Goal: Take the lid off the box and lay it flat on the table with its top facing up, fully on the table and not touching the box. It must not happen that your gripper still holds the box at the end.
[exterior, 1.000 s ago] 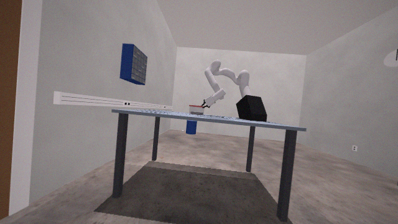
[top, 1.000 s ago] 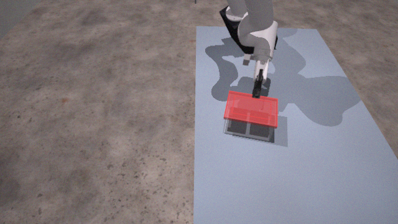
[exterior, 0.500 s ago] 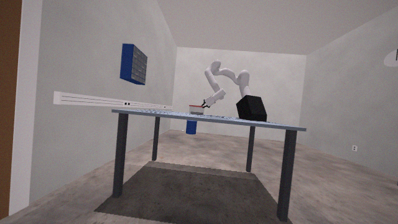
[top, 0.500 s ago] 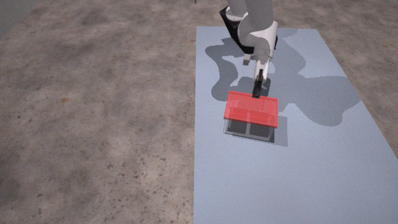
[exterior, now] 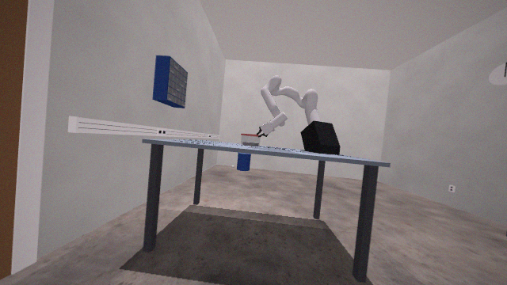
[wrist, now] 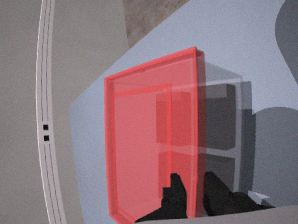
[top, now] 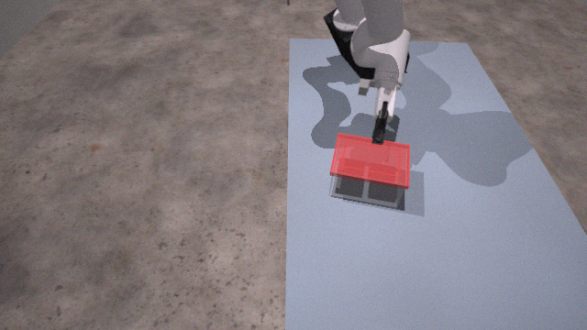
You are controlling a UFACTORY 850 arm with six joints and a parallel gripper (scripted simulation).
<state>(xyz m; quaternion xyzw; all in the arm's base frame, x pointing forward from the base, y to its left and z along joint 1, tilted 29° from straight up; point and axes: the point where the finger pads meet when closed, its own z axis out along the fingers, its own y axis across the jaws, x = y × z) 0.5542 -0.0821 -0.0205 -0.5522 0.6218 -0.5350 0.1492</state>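
My gripper is now 7 cm short of the red translucent lid, 4 cm to the left of it and 1 cm above it. Also, from my hand: grey box (7 cm ahead, 4 cm to the right, 6 cm below).
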